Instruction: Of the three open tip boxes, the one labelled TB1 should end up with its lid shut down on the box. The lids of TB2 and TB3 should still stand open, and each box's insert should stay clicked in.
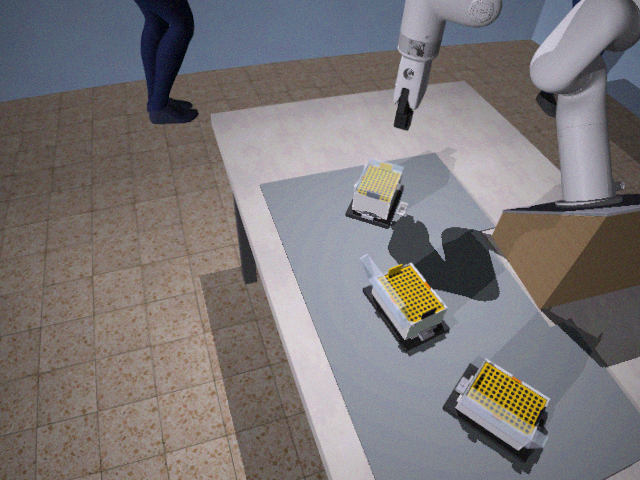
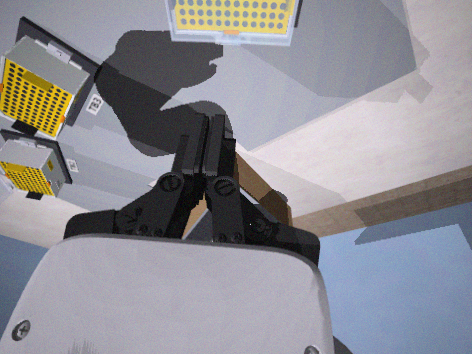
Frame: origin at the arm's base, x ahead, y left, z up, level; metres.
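Seen in the pictures: gripper, between the fingertips: [image 1: 401, 127] [image 2: 211, 132]; arm's base, origin of its link: [image 1: 588, 203].
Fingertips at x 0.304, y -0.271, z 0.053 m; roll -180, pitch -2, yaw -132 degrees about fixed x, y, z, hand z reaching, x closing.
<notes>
Offsets run from my fingertips to a thing's middle. "*": to the spot under its first point. Level surfaces: height alone.
The far tip box @[dx +0.007, dy -0.012, dz -0.185 m] [image 1: 377, 188] [image 2: 231, 17] has its clear lid lying down over the yellow insert, which looks level; its label does not show, but the other two read TB3 and, faintly, TB2. The middle box, TB3 @[dx +0.092, dy +0.286, dz -0.159 m] [image 1: 413, 299] [image 2: 37, 92], has its clear lid @[* dx +0.179, dy +0.265, dz -0.081 m] [image 1: 370, 267] standing open at its left side. The nearest box, TB2 @[dx +0.035, dy +0.527, dz -0.159 m] [image 1: 504, 405] [image 2: 31, 170], has its clear lid [image 1: 535, 440] open along its lower side. Both their yellow inserts look seated. My gripper [image 1: 402, 126] [image 2: 211, 132] is shut and empty, above the table beyond the far box, touching nothing.
The boxes sit on black bases on a grey mat @[dz -0.224 m] [image 1: 310, 242] on the pale table @[dz -0.227 m] [image 1: 289, 134]. The wooden arm pedestal [image 1: 558, 253] stands at the table's right side. A person's legs [image 1: 165, 56] show on the floor behind the table at the left.
</notes>
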